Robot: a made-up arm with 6 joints.
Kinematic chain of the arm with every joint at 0, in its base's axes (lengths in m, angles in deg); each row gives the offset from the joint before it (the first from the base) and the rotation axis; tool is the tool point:
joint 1: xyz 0 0 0.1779 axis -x
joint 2: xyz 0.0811 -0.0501 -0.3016 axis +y
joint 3: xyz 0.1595 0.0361 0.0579 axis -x
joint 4: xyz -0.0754 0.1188 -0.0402 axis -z
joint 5: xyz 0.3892 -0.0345 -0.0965 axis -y
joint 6: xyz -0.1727 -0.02 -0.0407 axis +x
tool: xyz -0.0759 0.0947 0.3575
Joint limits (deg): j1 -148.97..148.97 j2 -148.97..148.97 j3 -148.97..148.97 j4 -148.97..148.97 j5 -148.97..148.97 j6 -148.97..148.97
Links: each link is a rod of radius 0.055 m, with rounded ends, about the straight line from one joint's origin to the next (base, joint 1, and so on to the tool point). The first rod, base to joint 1, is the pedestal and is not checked.
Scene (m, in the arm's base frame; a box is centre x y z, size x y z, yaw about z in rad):
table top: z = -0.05
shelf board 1: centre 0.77 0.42 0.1 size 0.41 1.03 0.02 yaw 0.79
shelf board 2: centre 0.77 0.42 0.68 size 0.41 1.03 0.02 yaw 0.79
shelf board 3: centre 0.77 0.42 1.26 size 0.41 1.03 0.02 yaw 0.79
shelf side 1: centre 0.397 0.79 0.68 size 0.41 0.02 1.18 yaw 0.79
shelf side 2: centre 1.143 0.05 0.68 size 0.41 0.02 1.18 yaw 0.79
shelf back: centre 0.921 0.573 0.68 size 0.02 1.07 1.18 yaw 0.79
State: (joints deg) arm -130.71 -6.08 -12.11 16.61 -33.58 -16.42
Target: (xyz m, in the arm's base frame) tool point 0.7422 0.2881 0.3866
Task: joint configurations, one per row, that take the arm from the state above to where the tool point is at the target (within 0.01 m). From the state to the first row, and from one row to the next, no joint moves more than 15 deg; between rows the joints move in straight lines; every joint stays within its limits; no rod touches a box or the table.
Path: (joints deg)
1: -130.23 6.10 -12.76 17.92 -41.88 -15.11
2: -129.74 18.28 -13.41 19.24 -50.17 -13.79
3: -129.26 30.45 -14.06 20.55 -58.47 -12.48

